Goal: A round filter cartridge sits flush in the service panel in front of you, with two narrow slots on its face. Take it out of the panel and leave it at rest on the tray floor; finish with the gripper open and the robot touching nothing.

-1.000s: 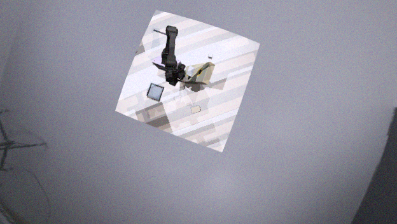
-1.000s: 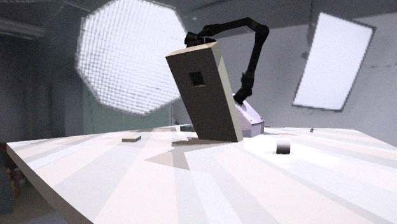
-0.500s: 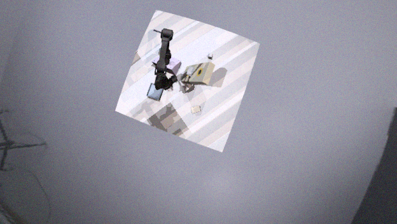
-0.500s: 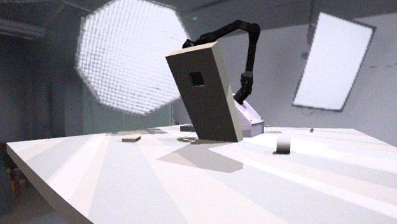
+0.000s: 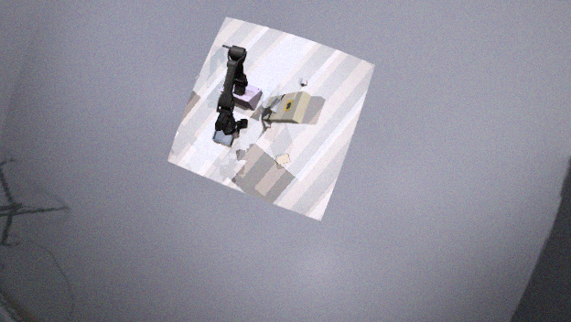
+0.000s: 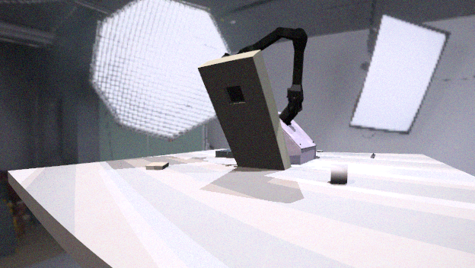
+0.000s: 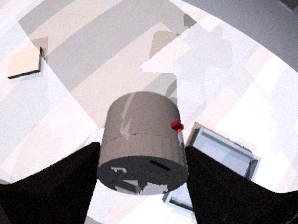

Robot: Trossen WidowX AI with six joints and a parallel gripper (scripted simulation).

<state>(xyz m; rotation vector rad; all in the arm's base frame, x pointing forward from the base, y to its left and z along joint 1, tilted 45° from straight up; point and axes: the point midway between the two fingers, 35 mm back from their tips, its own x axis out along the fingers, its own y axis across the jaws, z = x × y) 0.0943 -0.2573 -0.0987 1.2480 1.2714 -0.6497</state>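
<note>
Now: the grey-blue tray 16 cm behind my gripper tip, 2 cm to the right of it and 25 cm below it. From my gripper tip the other things lie so: small flat block: 32 cm ahead, 4 cm to the right, 25 cm below; then round white filter cartridge: right at my gripper tip; then beige panel: 21 cm ahead, 27 cm to the left, 8 cm below.
</note>
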